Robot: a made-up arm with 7 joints.
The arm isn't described. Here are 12 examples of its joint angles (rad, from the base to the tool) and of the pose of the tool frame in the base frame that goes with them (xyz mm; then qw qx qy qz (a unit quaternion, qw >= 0)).
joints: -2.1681 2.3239 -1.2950 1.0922 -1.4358 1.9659 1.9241
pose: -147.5 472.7 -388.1 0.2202 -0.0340 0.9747 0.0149
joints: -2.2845 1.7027 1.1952 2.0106 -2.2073 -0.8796 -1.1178
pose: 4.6 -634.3 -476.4 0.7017 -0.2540 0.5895 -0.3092
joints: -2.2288 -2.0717 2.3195 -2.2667 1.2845 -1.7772 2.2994
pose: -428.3 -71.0 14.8 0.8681 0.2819 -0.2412 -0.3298
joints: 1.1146 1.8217 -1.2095 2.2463 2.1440 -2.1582 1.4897
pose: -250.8 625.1 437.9 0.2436 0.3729 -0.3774 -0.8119
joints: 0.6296 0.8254 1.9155 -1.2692 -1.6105 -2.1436 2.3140
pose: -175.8 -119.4 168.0 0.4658 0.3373 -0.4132 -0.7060
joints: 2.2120 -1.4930 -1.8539 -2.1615 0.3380 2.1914 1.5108
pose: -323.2 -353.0 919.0 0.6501 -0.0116 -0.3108 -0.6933
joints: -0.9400 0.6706 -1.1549 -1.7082 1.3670 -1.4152 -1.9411
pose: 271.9 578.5 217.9 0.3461 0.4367 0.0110 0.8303
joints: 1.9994 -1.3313 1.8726 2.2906 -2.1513 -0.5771 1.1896
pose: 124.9 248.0 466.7 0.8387 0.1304 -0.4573 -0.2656
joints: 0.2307 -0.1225 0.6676 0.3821 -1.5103 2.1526 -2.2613
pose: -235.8 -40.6 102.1 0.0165 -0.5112 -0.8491 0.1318
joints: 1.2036 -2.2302 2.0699 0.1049 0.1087 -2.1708 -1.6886
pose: -325.2 103.3 57.5 0.3067 0.3028 0.5123 -0.7429
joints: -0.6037 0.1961 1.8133 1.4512 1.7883 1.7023 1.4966
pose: 110.0 -636.8 425.9 0.7817 -0.1264 0.2782 -0.5436
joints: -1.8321 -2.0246 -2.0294 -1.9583 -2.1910 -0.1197 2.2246
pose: -184.6 -316.6 413.2 0.6120 -0.4139 -0.2177 -0.6378
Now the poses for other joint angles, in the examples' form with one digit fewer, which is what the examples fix.
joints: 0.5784 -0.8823 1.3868 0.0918 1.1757 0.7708 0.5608
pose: -208 -54 684 0.812 -0.132 -0.556 -0.115
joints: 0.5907 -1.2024 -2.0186 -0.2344 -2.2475 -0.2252 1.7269
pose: 394 -364 362 0.363 0.773 -0.389 0.346
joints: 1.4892 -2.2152 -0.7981 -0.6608 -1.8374 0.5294 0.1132
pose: -246 336 237 0.375 -0.664 -0.504 0.405
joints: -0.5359 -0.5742 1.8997 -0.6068 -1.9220 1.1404 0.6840
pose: 130 -115 -280 0.071 0.860 -0.369 -0.346
